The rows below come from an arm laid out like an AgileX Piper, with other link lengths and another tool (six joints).
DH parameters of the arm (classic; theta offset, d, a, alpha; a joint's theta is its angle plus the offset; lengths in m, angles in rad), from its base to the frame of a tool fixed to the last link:
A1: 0 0.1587 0 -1.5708
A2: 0.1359 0 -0.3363 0
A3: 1.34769 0 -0.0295 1.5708
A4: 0 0.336 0 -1.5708
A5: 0 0 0 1.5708
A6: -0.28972 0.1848 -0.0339 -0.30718
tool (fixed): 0 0.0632 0 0
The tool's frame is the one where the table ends.
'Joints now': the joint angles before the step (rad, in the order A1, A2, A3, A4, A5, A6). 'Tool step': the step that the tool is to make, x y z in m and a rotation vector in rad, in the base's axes. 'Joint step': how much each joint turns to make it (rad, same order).
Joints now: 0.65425 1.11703 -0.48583 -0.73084 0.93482 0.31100
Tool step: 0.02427 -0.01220 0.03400 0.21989 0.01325 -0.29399
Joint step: -0.20031 -0.00002 -0.13608 0.23084 0.02302 -0.02697
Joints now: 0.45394 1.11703 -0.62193 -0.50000 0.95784 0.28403
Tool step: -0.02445 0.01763 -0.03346 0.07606 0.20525 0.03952
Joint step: -0.05531 0.08480 -0.01398 0.21778 0.02078 -0.20928
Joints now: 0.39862 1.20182 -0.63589 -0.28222 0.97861 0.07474
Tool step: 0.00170 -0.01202 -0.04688 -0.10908 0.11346 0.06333
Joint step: -0.00214 0.17147 -0.00001 -0.07164 -0.03109 -0.01957
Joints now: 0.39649 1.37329 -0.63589 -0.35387 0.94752 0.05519
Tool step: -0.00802 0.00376 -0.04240 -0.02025 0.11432 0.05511
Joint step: -0.00088 0.14668 0.00000 0.01535 -0.05132 -0.05518
